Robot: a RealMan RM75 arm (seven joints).
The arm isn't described. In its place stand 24 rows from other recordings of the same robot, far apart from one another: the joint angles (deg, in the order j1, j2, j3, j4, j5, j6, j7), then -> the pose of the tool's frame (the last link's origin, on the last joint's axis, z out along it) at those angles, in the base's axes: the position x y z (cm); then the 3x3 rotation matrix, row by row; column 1 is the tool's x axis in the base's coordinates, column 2 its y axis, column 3 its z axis.
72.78 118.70 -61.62 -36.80 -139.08 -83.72 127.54 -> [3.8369 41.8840 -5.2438], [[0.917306 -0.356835 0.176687], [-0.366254 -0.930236 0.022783], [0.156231 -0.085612 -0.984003]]
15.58 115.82 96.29 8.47 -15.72 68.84 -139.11 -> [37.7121 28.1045 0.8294], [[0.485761 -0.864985 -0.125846], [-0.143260 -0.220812 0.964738], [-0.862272 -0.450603 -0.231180]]
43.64 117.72 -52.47 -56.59 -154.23 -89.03 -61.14 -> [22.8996 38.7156 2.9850], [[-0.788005 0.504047 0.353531], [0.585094 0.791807 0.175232], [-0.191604 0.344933 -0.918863]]
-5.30 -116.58 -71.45 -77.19 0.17 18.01 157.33 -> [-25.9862 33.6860 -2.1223], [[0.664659 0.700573 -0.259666], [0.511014 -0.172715 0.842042], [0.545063 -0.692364 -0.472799]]
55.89 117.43 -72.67 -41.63 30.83 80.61 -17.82 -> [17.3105 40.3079 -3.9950], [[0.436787 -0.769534 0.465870], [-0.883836 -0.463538 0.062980], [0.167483 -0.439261 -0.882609]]
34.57 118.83 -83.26 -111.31 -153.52 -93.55 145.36 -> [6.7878 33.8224 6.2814], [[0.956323 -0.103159 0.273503], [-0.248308 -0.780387 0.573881], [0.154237 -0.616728 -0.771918]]
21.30 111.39 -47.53 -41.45 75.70 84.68 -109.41 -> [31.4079 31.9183 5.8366], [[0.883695 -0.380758 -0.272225], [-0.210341 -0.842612 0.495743], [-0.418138 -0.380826 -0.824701]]
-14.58 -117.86 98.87 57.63 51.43 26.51 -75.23 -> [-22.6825 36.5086 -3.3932], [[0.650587 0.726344 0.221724], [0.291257 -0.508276 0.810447], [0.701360 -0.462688 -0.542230]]
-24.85 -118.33 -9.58 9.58 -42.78 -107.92 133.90 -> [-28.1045 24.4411 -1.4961], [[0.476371 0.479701 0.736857], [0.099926 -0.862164 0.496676], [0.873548 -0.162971 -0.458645]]
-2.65 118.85 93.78 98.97 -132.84 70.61 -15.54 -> [24.2002 26.4129 2.0839], [[0.391783 -0.895343 0.211817], [-0.846898 -0.260976 0.463309], [-0.359542 -0.360904 -0.860510]]
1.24 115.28 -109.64 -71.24 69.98 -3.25 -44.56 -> [27.9876 32.5044 -1.1825], [[0.656786 -0.741204 0.138740], [-0.367214 -0.153680 0.917353], [-0.658624 -0.653452 -0.373115]]
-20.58 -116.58 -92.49 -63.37 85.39 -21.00 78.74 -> [-21.5030 41.3686 2.4610], [[0.745956 0.657123 0.108345], [0.235171 -0.412099 0.880267], [0.623092 -0.631161 -0.461943]]
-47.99 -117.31 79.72 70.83 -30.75 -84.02 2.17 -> [-11.7072 40.2536 -0.0920], [[0.517104 0.755306 -0.402636], [0.853052 -0.416294 0.314644], [0.070038 -0.506173 -0.859583]]
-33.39 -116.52 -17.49 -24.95 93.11 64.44 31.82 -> [-25.6681 36.0982 -5.1184], [[0.920364 0.327965 0.213001], [-0.159223 -0.183213 0.970093], [0.357181 -0.926754 -0.116403]]
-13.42 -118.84 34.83 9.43 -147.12 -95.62 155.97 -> [-36.8409 24.2116 10.2832], [[0.606567 0.757146 0.242501], [-0.477203 0.102768 0.872763], [0.635888 -0.645111 0.423648]]
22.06 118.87 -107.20 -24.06 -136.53 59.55 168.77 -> [31.7638 35.9678 3.0140], [[0.779416 -0.625975 -0.025810], [0.141528 0.135789 0.980577], [-0.610312 -0.767930 0.194429]]
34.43 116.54 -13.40 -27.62 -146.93 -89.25 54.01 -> [31.6814 30.7395 -0.6612], [[0.940794 -0.258742 -0.218997], [-0.191496 -0.938755 0.286474], [-0.279707 -0.227576 -0.932724]]
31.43 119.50 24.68 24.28 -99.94 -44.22 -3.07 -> [28.0651 34.7606 -10.1035], [[0.657505 -0.753449 0.000959], [-0.277485 -0.240966 0.930020], [-0.700492 -0.611760 -0.367507]]
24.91 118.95 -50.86 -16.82 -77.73 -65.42 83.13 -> [31.9036 32.6783 -3.3565], [[0.254372 -0.924975 -0.282341], [-0.544737 -0.378264 0.748450], [-0.799097 -0.036583 -0.600088]]
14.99 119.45 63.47 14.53 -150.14 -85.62 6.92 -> [31.3065 27.9879 1.2058], [[0.655494 -0.671027 -0.346483], [0.334589 -0.153265 0.929817], [-0.677036 -0.725419 0.124054]]
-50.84 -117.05 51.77 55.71 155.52 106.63 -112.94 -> [-18.5837 36.9678 3.1520], [[0.836818 0.422341 -0.348374], [0.419217 -0.903569 -0.088428], [-0.352127 -0.072046 -0.933175]]
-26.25 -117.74 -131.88 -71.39 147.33 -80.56 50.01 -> [-29.6599 35.5461 9.1632], [[0.612211 0.709474 -0.349061], [0.767627 -0.427445 0.477535], [0.189595 -0.560301 -0.806298]]
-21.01 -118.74 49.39 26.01 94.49 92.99 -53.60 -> [-28.1799 27.2174 -2.2994], [[0.734024 0.347030 0.583762], [0.117397 -0.911481 0.394234], [0.668899 -0.220846 -0.709789]]
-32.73 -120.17 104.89 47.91 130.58 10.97 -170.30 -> [-20.4446 41.0872 -8.5832], [[0.557054 0.824558 -0.098968], [0.576186 -0.297909 0.761092], [0.598081 -0.480993 -0.641050]]
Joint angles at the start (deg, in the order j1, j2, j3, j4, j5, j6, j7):
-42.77, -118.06, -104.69, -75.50, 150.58, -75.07, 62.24
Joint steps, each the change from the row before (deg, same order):
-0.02, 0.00, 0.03, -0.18, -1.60, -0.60, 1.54
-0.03, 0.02, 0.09, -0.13, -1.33, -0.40, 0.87
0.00, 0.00, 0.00, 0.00, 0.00, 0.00, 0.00
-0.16, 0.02, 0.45, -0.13, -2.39, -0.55, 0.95
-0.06, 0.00, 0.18, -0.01, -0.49, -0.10, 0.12
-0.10, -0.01, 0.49, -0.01, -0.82, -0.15, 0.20
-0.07, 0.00, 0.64, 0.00, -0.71, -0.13, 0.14
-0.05, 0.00, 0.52, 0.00, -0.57, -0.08, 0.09
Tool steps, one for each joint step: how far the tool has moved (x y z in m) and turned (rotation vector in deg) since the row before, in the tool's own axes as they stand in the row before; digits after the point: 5 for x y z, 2 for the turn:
0.00354, 0.00288, -0.00059, -1.12, 1.20, 1.27
0.00319, 0.00220, -0.00037, -0.85, 1.03, 0.72
0.00000, 0.00000, 0.00000, 0.00, 0.00, 0.00
0.00697, 0.00436, 0.00009, -1.54, 1.88, 0.97
0.00176, 0.00108, 0.00027, -0.35, 0.37, 0.21
0.00329, 0.00238, 0.00089, -0.68, 0.58, 0.51
0.00301, 0.00269, 0.00123, -0.70, 0.42, 0.56
0.00240, 0.00213, 0.00103, -0.55, 0.34, 0.43

